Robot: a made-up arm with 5 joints.
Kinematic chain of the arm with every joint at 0, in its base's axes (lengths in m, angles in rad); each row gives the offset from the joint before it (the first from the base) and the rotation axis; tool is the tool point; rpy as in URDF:
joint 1: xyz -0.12 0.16 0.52 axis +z
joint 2: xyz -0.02 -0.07 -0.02 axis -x
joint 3: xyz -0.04 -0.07 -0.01 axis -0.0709 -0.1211 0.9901
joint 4: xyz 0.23 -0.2 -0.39 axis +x
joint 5: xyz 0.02 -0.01 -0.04 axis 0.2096 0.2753 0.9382
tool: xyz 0.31 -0.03 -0.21 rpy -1.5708 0 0
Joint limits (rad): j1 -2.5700..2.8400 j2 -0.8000..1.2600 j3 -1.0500..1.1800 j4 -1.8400..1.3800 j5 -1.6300..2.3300
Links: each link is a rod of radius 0.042 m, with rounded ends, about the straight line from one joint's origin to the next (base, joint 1, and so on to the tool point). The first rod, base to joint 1, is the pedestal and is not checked.
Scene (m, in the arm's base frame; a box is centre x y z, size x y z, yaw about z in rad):
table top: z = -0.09
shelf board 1: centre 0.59 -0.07 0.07 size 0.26 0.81 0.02 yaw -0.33
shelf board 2: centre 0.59 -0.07 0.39 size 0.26 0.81 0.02 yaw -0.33
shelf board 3: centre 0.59 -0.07 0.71 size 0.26 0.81 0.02 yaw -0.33
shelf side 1: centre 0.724 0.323 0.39 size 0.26 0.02 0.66 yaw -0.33
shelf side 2: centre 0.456 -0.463 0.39 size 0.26 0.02 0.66 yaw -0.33
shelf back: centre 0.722 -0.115 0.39 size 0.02 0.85 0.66 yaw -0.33
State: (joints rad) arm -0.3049 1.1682 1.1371 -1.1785 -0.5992
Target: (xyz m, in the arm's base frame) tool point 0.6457 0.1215 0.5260
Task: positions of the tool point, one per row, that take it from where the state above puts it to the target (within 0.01 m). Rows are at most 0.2 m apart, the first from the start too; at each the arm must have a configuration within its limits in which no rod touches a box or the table.
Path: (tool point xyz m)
1: 0.4122 0.0188 0.3097
2: 0.3478 0.1548 0.3625
3: 0.2497 0.2365 0.4108
4: 0.1494 0.2596 0.4553
5: 0.2636 0.2611 0.4746
6: 0.3875 0.2100 0.5260
7: 0.5294 0.1795 0.5395
8: 0.6457 0.1215 0.5260

